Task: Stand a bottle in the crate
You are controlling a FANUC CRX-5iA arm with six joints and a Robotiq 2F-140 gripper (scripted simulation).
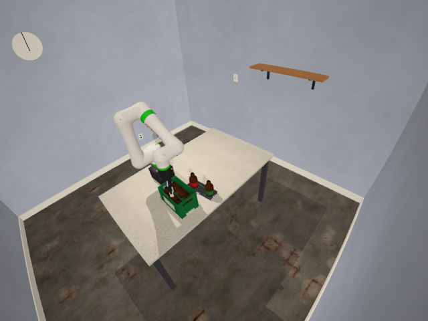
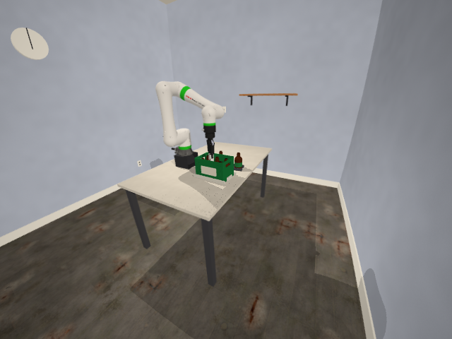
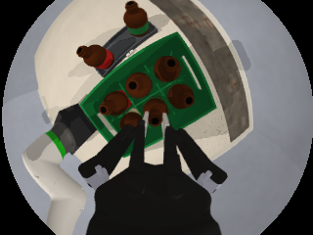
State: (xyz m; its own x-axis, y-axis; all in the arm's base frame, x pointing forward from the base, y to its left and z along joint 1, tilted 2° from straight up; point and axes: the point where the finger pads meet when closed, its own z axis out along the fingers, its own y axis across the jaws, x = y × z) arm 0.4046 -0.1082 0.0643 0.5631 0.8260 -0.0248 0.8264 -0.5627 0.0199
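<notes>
Right now the green crate is 40 mm to the left of my hand and 100 mm below it. Round my hand: dark tray (270 mm to the left, 170 mm below).
</notes>
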